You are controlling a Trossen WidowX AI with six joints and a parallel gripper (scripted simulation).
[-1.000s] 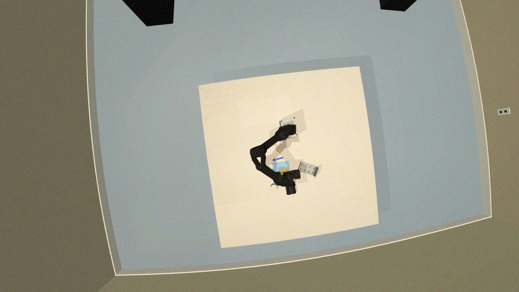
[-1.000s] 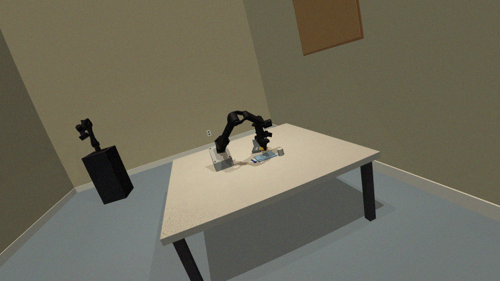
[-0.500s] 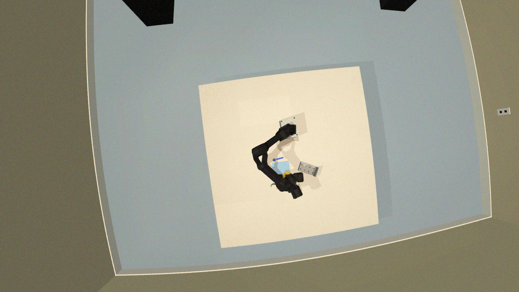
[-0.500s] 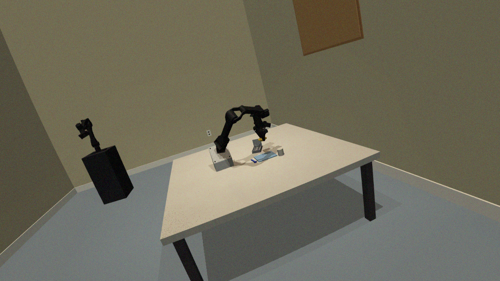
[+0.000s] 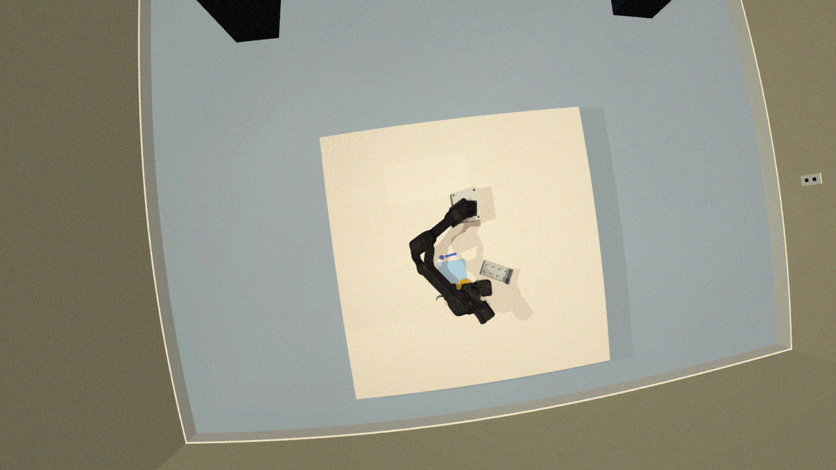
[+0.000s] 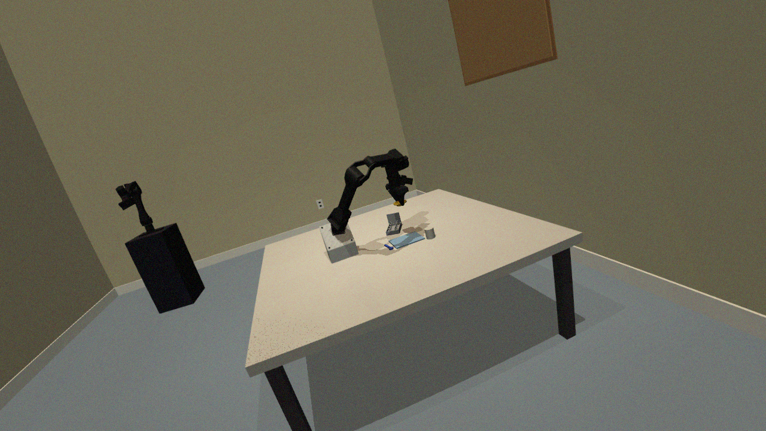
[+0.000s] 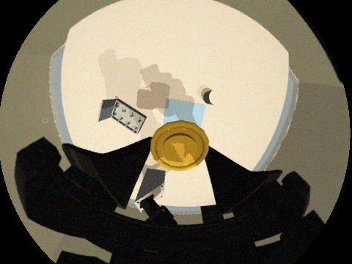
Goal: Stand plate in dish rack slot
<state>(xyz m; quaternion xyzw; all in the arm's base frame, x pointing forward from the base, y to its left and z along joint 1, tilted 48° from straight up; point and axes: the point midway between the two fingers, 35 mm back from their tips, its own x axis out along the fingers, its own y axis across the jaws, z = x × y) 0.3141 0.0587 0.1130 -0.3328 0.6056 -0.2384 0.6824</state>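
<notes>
The grey dish rack lies 170 mm to the left of my gripper tip, 160 mm below it and 40 mm behind it. Round my gripper tip: yellow plate: 10 mm above; white cup: 160 mm below, 90 mm to the right, 90 mm ahead; light blue mat: 180 mm below, 20 mm to the right, 20 mm behind.
</notes>
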